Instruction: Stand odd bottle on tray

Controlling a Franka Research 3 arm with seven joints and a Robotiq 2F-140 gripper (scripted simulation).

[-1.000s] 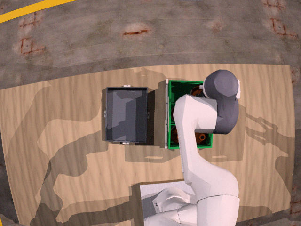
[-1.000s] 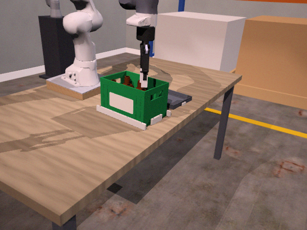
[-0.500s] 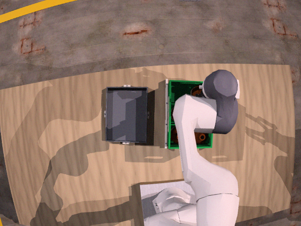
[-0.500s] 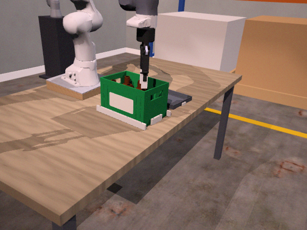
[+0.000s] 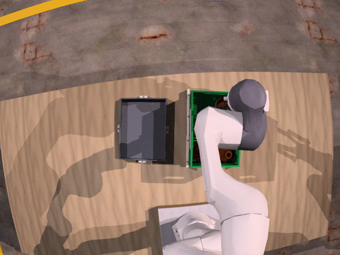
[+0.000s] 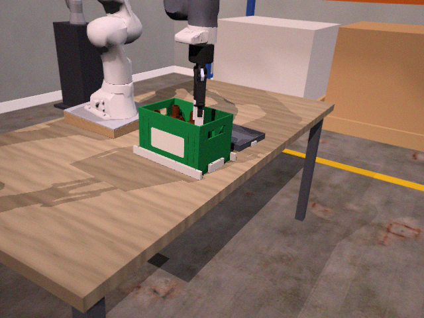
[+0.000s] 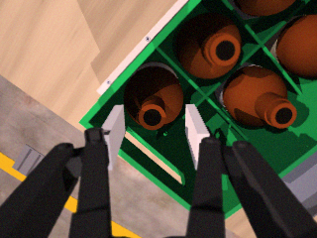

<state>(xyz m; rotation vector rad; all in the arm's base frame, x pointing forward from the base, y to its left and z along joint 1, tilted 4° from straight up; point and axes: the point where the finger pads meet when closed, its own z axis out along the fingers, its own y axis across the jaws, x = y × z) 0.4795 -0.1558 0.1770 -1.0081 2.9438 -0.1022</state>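
My hand is 110 mm above the brown bottle. The rest, counted from my hand: dark grey tray (50 mm behind, 330 mm to the left, 180 mm below); green crate (80 mm behind, 50 mm to the left, 110 mm below).
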